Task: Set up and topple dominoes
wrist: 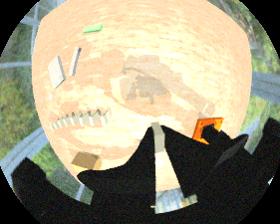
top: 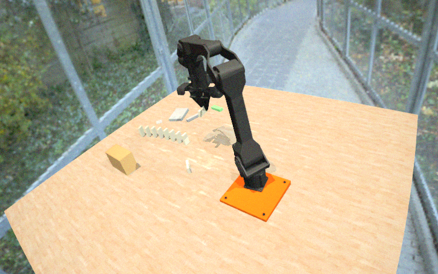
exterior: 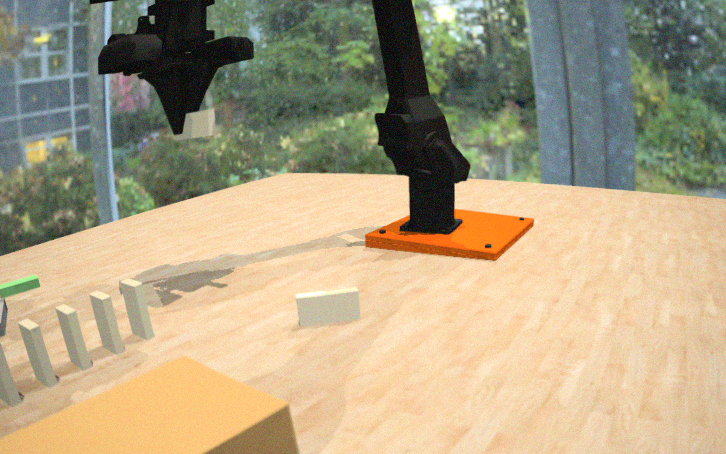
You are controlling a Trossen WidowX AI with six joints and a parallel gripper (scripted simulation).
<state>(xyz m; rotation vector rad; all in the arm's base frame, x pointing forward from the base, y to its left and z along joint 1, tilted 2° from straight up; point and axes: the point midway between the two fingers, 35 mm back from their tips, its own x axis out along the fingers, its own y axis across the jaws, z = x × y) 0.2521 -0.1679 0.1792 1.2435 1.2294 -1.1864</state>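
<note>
Right now my gripper tip is 260 mm to the left of the green block, 160 mm above it and 120 mm short of it. From my gripper tip the other things lie so: grey bar (200 mm ahead, 160 mm to the right, 160 mm below); then tan box (300 mm ahead, 240 mm to the left, 120 mm below); then flat pale plate (300 mm ahead, 160 mm to the right, 160 mm below).
</note>
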